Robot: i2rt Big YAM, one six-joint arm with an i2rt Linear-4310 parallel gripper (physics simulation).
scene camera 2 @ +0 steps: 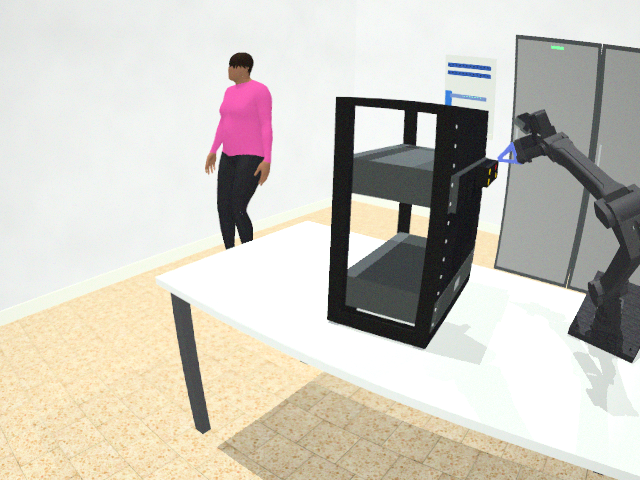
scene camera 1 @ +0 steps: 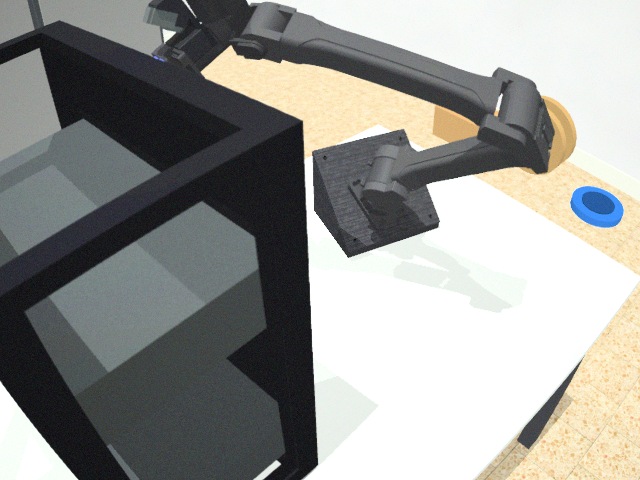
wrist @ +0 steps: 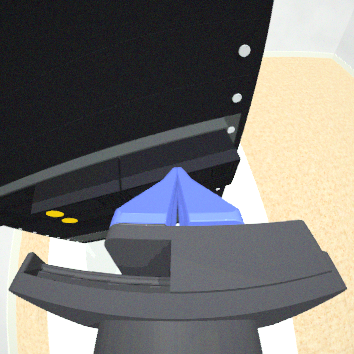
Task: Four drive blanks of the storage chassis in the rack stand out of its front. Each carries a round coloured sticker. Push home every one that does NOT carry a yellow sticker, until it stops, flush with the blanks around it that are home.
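Places are measured from the arm's base along level axes (x left, y ahead, z down), in metres.
Pixels of known places: gripper, fingertip midpoint: [scene camera 2: 498, 159] [wrist: 176, 174]; arm's base, origin of the base link: [scene camera 2: 607, 316] [scene camera 1: 376, 199].
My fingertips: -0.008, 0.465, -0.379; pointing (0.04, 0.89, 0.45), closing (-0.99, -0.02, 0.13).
Observation:
For each thing: its top centre in the pictures, then the offset to it from my fingertips, as dx, dy, dz. "spot": a spot on its surface instead. Level surfaces: height alone.
- upper storage chassis, surface spot: [scene camera 1: 155, 310] spot: +0.387, +0.121, +0.007
- left part, surface spot: [wrist: 75, 194] spot: +0.100, -0.008, +0.009
- right part, surface spot: [wrist: 150, 167] spot: +0.025, +0.014, +0.009
- red sticker, middle of its top: [scene camera 2: 496, 163] +0.010, +0.002, +0.013
- white table, its level: dz +0.457
The black rack [scene camera 1: 286, 310] [scene camera 2: 341, 206] [wrist: 245, 75] holds the upper storage chassis [scene camera 1: 155, 310] [scene camera 2: 392, 178]. Drive blanks stand out of its front at two places side by side: a left part [wrist: 75, 194] and a right part [wrist: 150, 167]. Two yellow stickers [wrist: 54, 213] [wrist: 69, 220] show on the left part in the wrist view. In scene camera 2, a red sticker [scene camera 2: 495, 166] and yellow stickers show small on the blanks' faces. My gripper [scene camera 1: 159, 58] [scene camera 2: 499, 158] [wrist: 176, 174] is shut and empty, its blue tips close before the right blanks, hiding their stickers in the wrist view. Contact cannot be told.
A lower chassis [scene camera 2: 382, 297] sits at the bottom of the rack. The rack and the arm's base [scene camera 1: 382, 206] [scene camera 2: 604, 322] stand on the white table [scene camera 1: 413, 330] [scene camera 2: 258, 268]. A person in pink [scene camera 2: 245, 118] stands behind the table. Grey cabinets [scene camera 2: 553, 155] stand behind the arm.

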